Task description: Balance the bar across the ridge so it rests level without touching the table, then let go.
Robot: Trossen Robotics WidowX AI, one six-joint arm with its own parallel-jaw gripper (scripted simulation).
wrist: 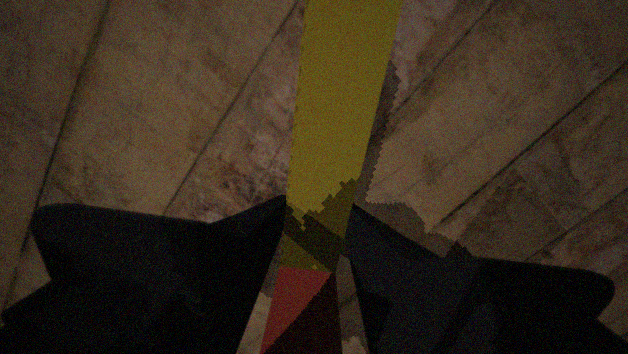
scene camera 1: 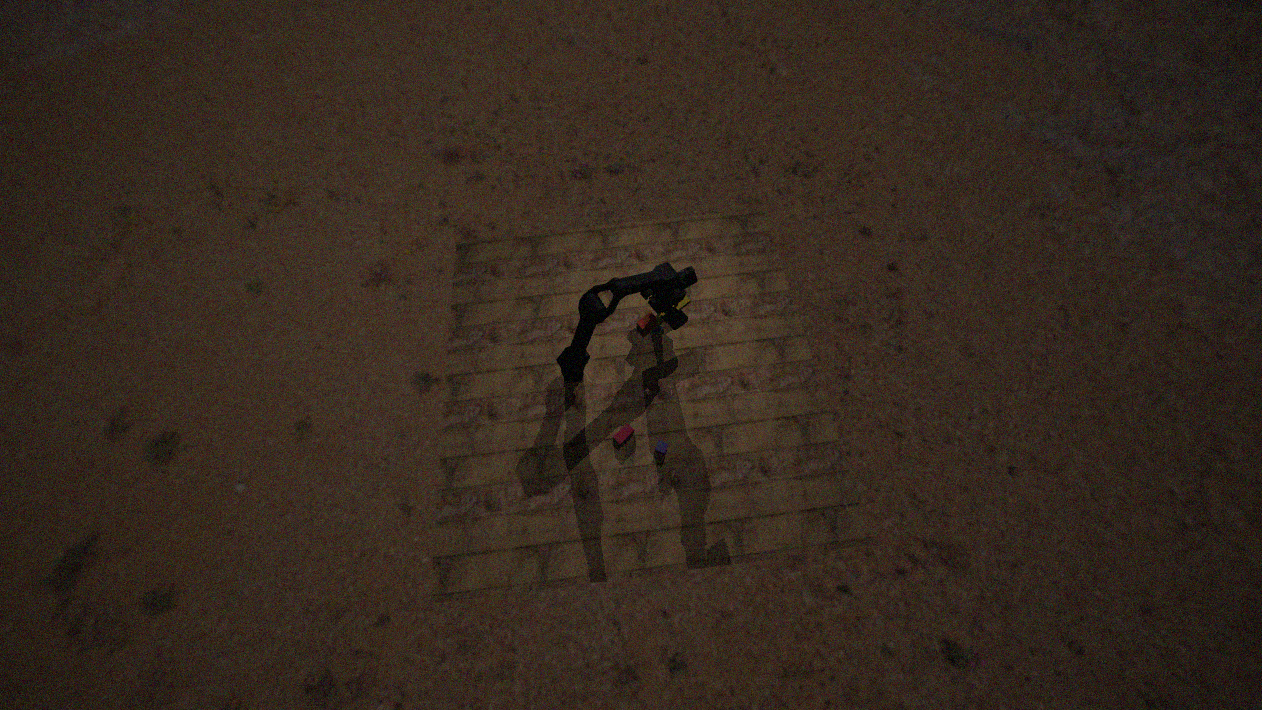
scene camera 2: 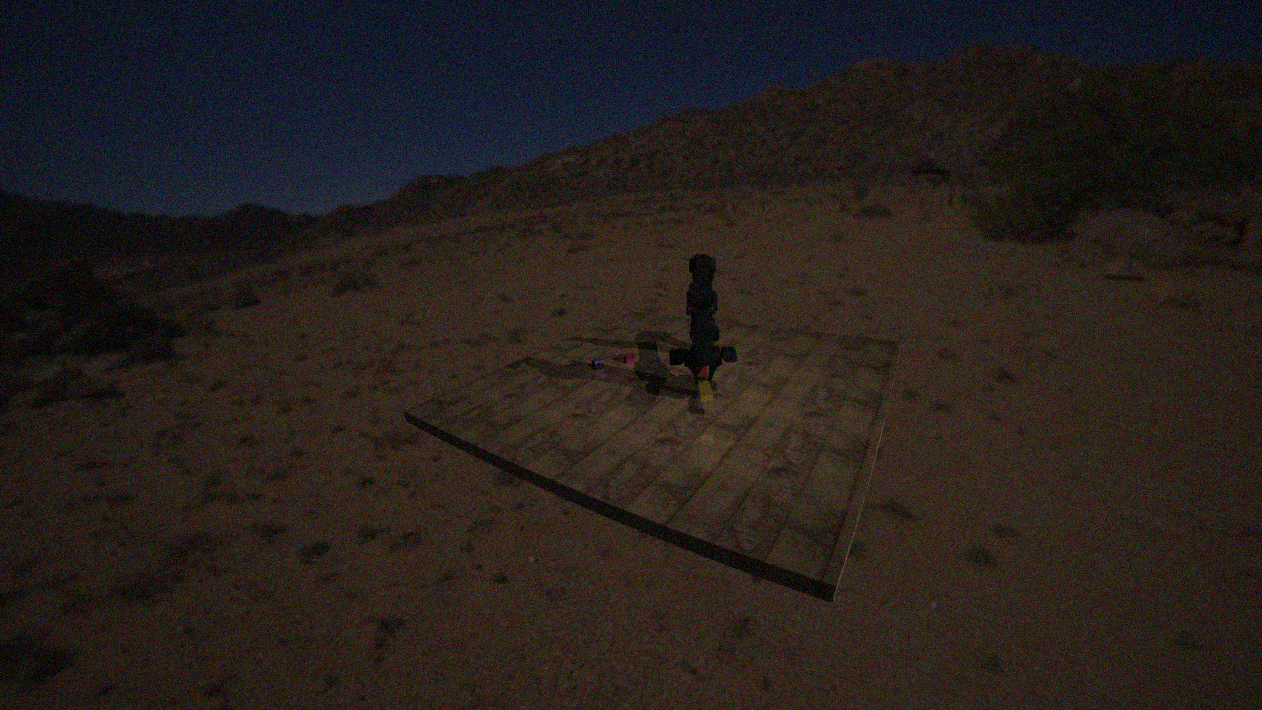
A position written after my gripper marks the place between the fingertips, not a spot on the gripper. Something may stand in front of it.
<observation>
I see my gripper (scene camera 2: 703,383) and a yellow bar (wrist: 343,58).
My gripper also shows in the wrist view (wrist: 316,207) and in scene camera 1 (scene camera 1: 662,317).
</observation>
